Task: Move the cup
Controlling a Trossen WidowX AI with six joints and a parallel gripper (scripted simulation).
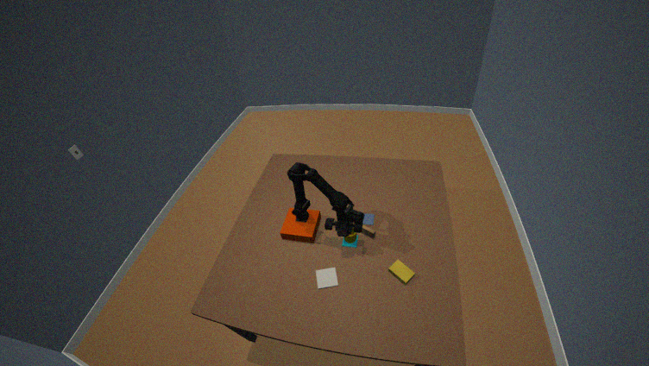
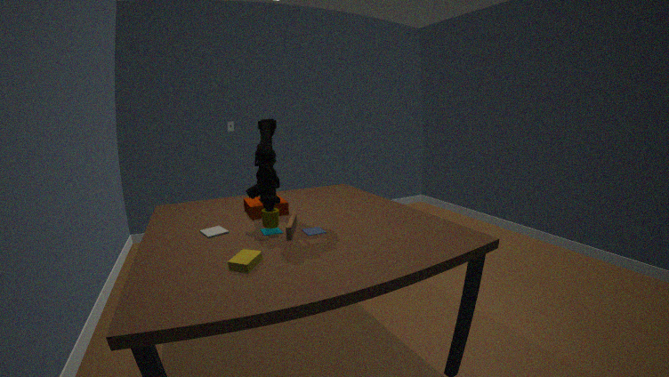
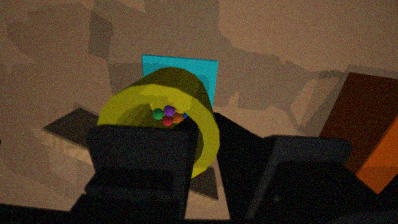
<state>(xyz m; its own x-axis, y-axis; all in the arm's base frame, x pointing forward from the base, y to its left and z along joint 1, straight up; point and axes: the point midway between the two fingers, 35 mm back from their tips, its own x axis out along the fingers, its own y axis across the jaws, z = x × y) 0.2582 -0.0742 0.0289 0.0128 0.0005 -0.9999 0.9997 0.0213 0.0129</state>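
Right now my gripper tip is 60 mm above the cyan pad and 30 mm short of it. Also, from my gripper tip: cup (20 mm ahead); then white square (240 mm to the right, 50 mm below, 50 mm behind); then wooden bar (80 mm to the left, 60 mm ahead, 40 mm below).
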